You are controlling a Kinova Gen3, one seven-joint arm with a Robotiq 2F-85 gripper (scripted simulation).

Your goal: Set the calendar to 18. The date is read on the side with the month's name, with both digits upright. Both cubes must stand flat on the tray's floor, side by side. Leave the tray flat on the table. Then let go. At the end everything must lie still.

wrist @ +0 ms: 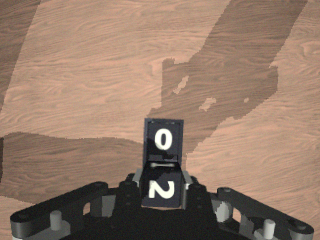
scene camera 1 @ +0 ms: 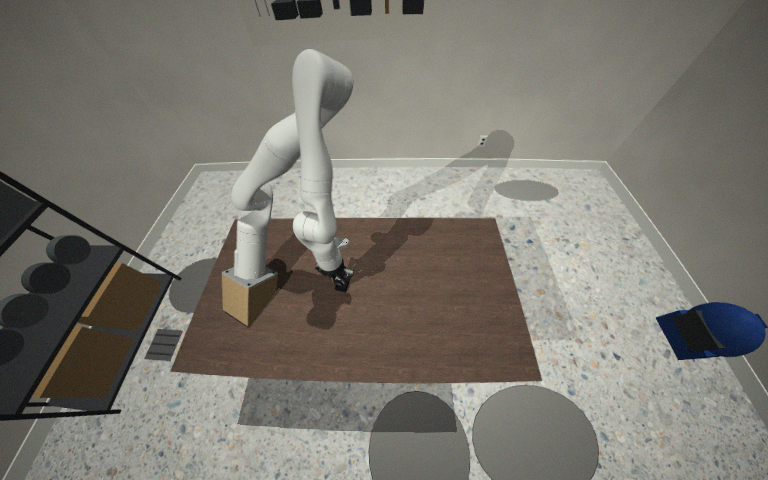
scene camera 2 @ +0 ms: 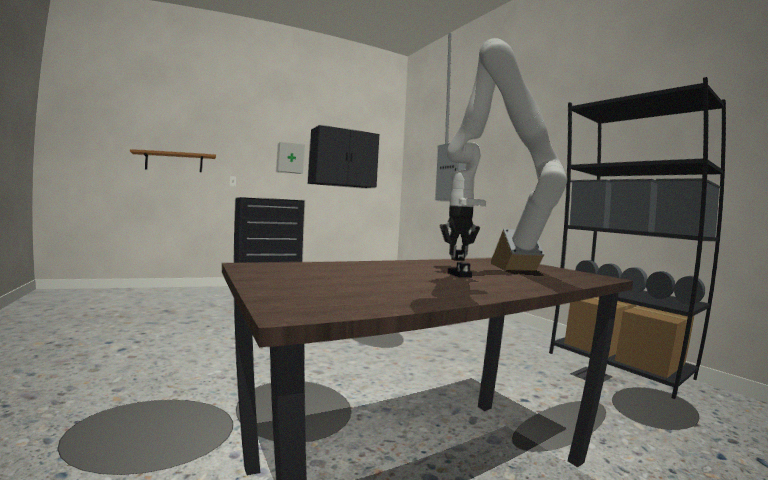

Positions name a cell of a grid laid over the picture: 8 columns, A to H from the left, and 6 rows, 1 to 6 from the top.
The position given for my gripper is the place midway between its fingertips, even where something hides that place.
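I can see my gripper (scene camera 2: E4), and the same gripper is visible to me in the wrist view too (wrist: E5).
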